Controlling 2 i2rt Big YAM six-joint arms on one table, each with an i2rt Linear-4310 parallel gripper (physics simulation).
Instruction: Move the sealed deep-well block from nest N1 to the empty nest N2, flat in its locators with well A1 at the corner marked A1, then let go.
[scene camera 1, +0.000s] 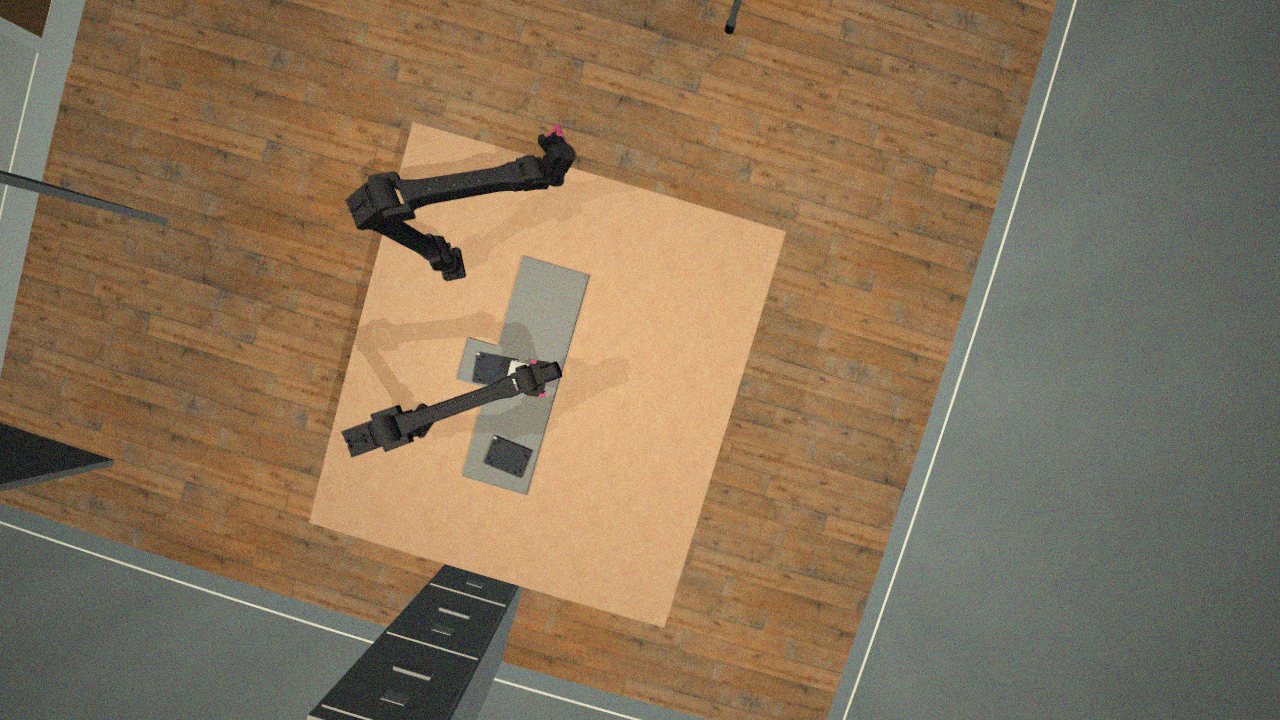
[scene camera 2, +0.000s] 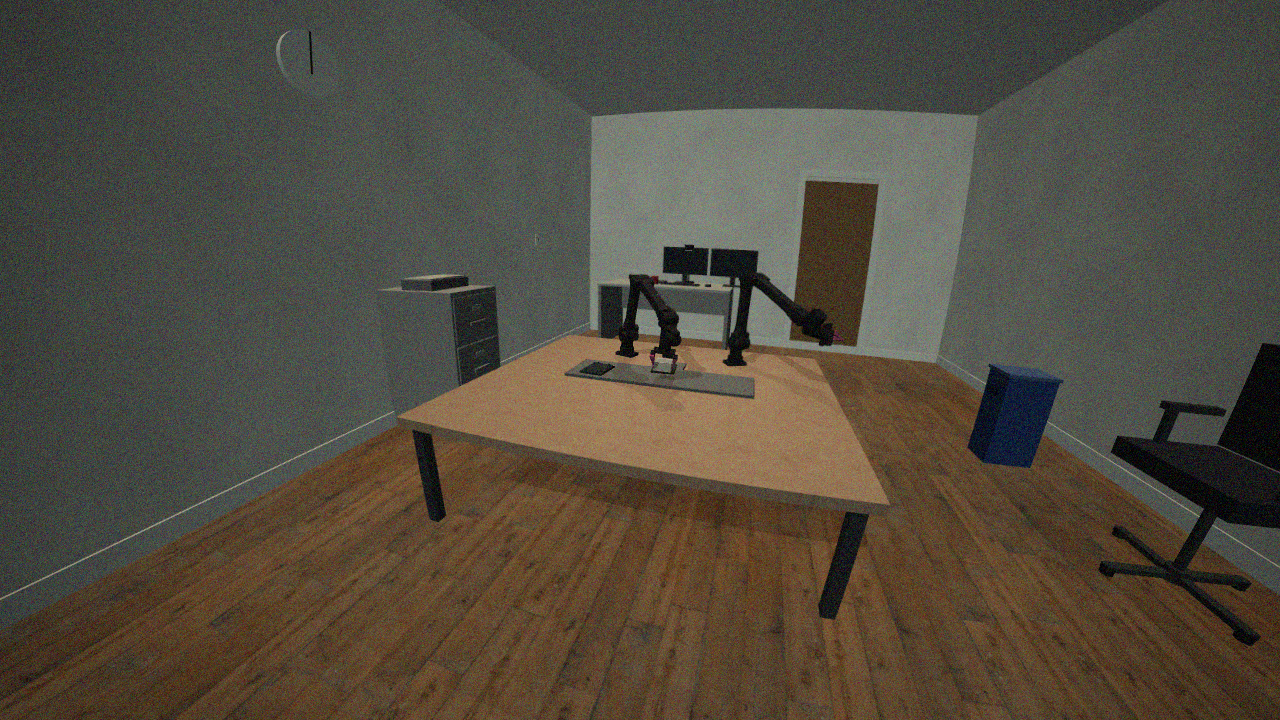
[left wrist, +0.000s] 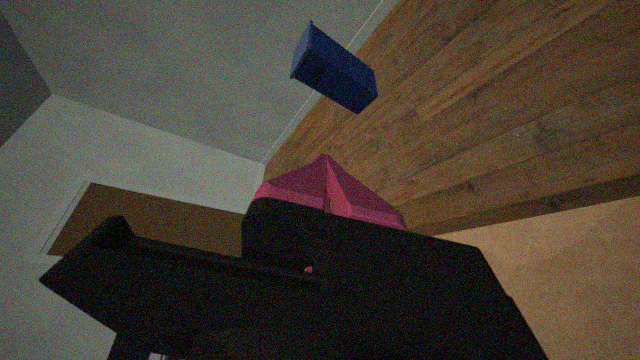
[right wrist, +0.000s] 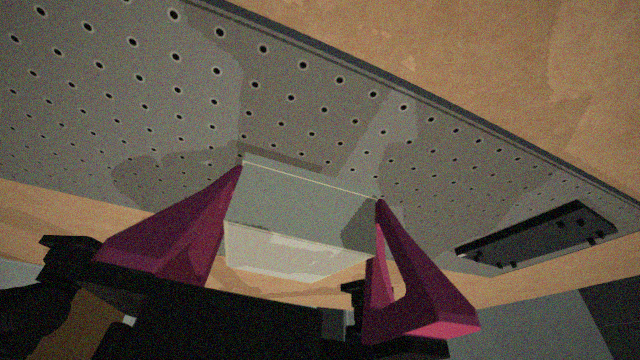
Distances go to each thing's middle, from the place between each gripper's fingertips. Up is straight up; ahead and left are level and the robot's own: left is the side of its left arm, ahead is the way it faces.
Scene:
The deep-well block (right wrist: 284, 221) is 830 mm to the right of my left hand, 190 mm below it and 10 mm ahead of it.
Right now the deep-well block is 6 cm behind my right hand and 1 cm above it.

